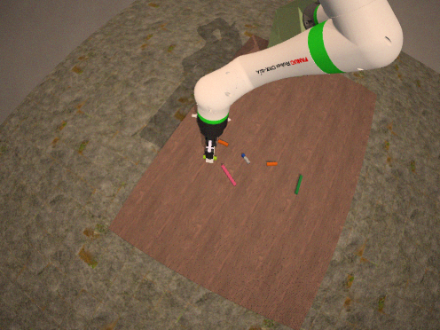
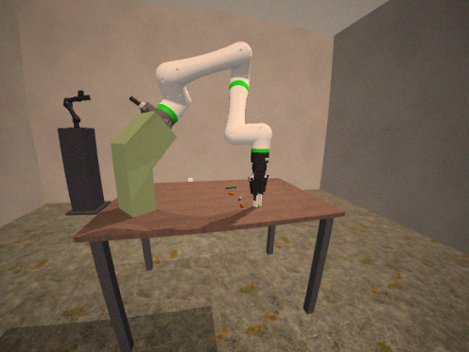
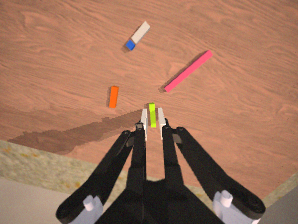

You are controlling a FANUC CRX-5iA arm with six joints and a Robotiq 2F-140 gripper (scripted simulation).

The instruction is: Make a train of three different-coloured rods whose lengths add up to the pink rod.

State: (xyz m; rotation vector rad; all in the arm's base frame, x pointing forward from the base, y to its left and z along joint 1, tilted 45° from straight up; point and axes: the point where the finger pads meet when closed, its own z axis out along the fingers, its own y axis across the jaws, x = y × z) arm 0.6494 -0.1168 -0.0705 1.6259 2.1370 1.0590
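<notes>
Now: the lime rod 3 cm below my hand. Also, from my hand: blue rod 8 cm behind, 10 cm to the left, 3 cm below; then pink rod 2 cm ahead, 10 cm to the left, 3 cm below; then grey rod 7 cm behind, 12 cm to the left, 3 cm below.
</notes>
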